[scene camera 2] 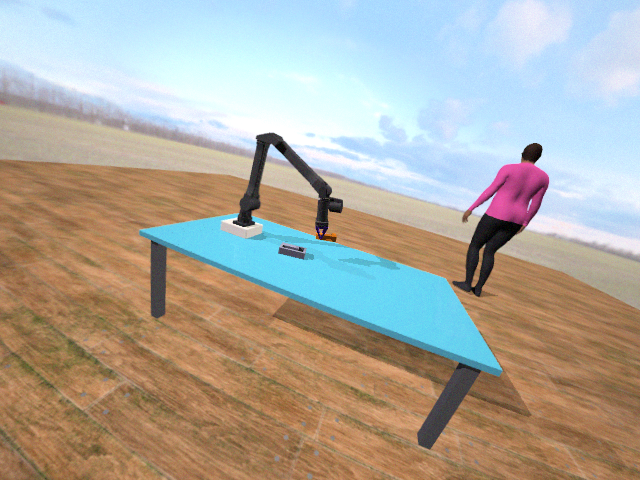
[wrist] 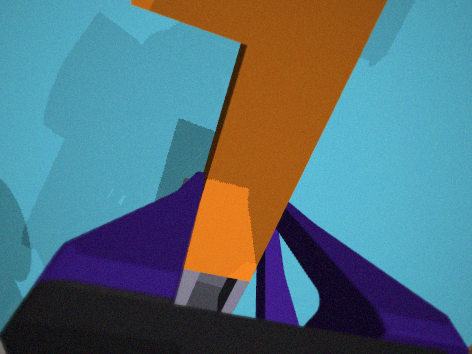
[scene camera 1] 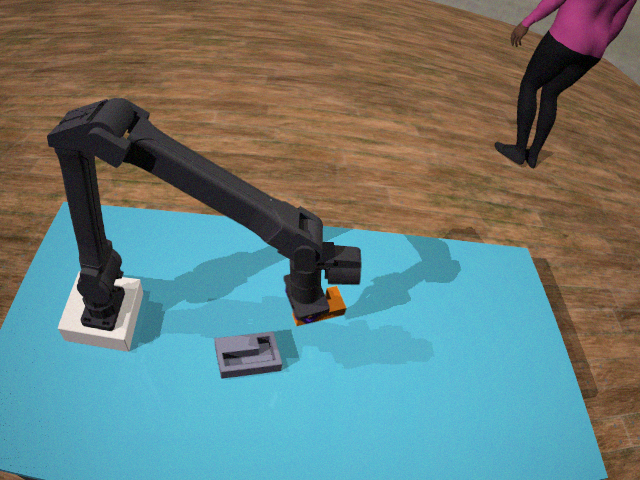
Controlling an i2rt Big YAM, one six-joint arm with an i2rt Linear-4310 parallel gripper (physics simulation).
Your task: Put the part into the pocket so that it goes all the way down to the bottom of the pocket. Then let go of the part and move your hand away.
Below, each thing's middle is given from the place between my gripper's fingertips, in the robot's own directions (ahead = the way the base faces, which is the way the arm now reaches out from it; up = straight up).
Right now the grey pocket block [scene camera 1: 242, 355] is 12 cm behind my hand, 10 cm below it and 5 cm to the right of it. Round my hand: orange L-shaped part [wrist: 290, 71]: 3 cm ahead, 2 cm to the left, 1 cm above.
